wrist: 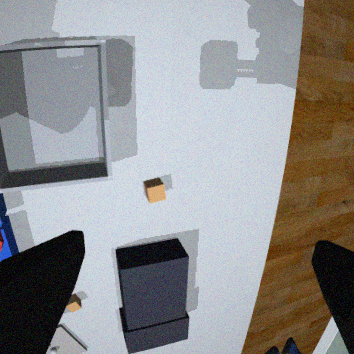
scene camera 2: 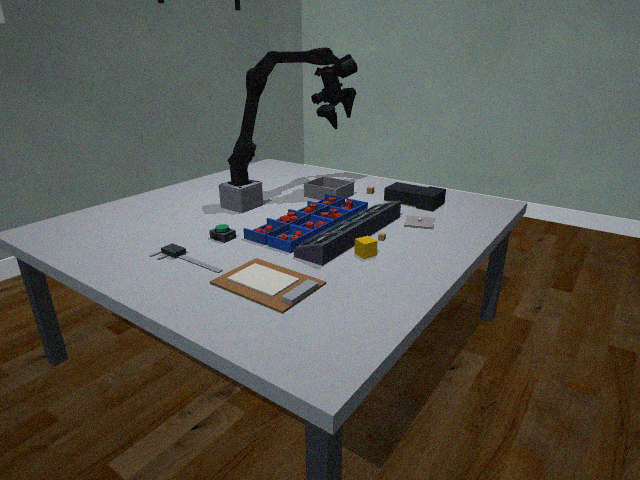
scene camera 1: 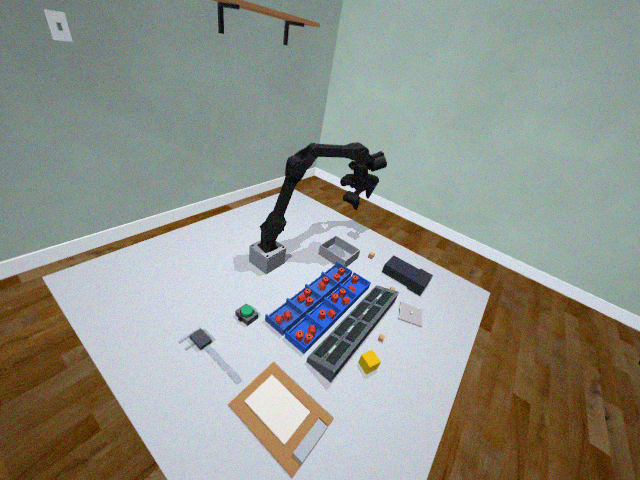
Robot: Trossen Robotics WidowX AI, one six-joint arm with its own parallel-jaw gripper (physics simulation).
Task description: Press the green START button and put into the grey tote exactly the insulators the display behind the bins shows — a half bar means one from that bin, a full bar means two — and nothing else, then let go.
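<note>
The green START button [scene camera 1: 246,311] [scene camera 2: 222,227] stands on a dark base left of the bins. Two rows of blue bins [scene camera 1: 301,348] [scene camera 2: 279,243] hold red insulators, several in all. The dark display [scene camera 1: 330,369] [scene camera 2: 321,253] lies along the far side of the bins from the arm; faint pale green marks show on its panels, too small to read as bars. The grey tote [scene camera 1: 338,251] [scene camera 2: 329,188] [wrist: 104,115] stands at the bins' far end; no insulator shows inside it. My gripper [scene camera 1: 362,199] [scene camera 2: 343,120] [wrist: 201,248] is open and empty, high above the table.
A black box [scene camera 1: 408,273] [scene camera 2: 414,195] [wrist: 154,292] and a small wooden cube [scene camera 1: 371,255] [scene camera 2: 370,190] [wrist: 155,191] lie near the tote. A yellow cube [scene camera 1: 369,361] [scene camera 2: 365,246] stands beside the display. A caliper [scene camera 1: 222,361] [scene camera 2: 199,262] and a clipboard [scene camera 1: 250,388] [scene camera 2: 258,298] lie nearer the cameras.
</note>
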